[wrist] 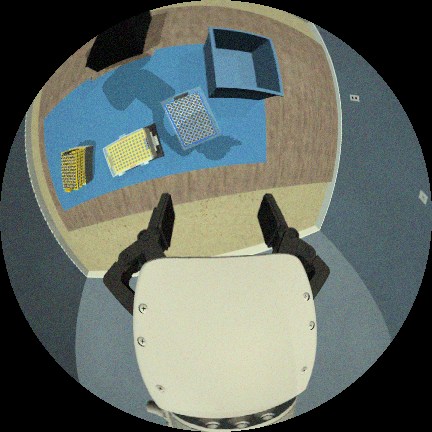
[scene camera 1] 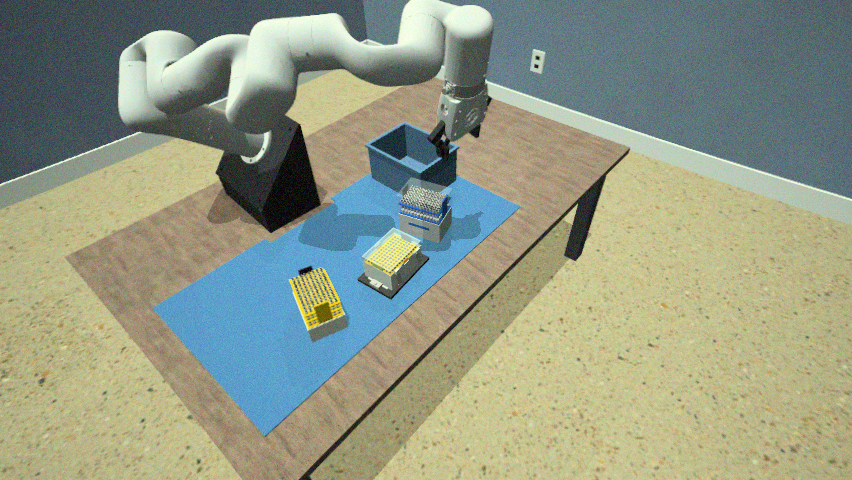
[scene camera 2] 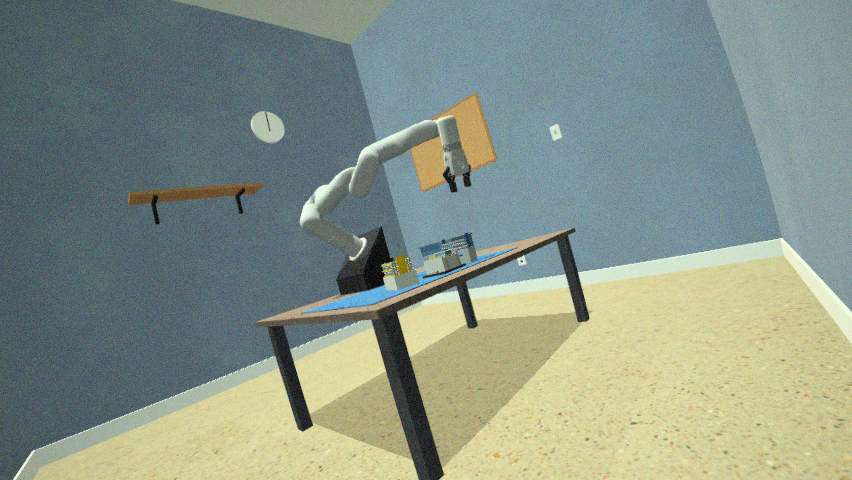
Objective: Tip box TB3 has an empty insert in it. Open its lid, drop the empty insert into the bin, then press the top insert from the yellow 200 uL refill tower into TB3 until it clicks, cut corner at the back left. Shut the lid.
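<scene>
A pale box (scene camera 1: 390,268) (scene camera 2: 442,262) (wrist: 131,151) with a yellow insert sits on a dark base in the middle; its clear lid looks shut. No TB3 label is readable. The yellow refill tower (scene camera 1: 315,298) (scene camera 2: 400,280) (wrist: 74,169) stands on the mat, to the left of the box in scene camera 1, with stacked yellow inserts on a pale base. The blue bin (scene camera 1: 387,171) (wrist: 245,93) stands at the back. My gripper (scene camera 1: 457,141) (scene camera 2: 460,187) (wrist: 217,203) is open and empty, high above the table. Whether the box's insert holds tips cannot be told.
A tower with blue inserts and a clear cover (scene camera 1: 424,220) (scene camera 2: 468,253) (wrist: 191,119) stands between the box and the bin. The blue mat (scene camera 1: 238,357) (wrist: 245,145) lies on the wooden table (scene camera 1: 548,140) (wrist: 300,145). The black arm base (scene camera 1: 271,184) (wrist: 122,40) stands at the table's rear side.
</scene>
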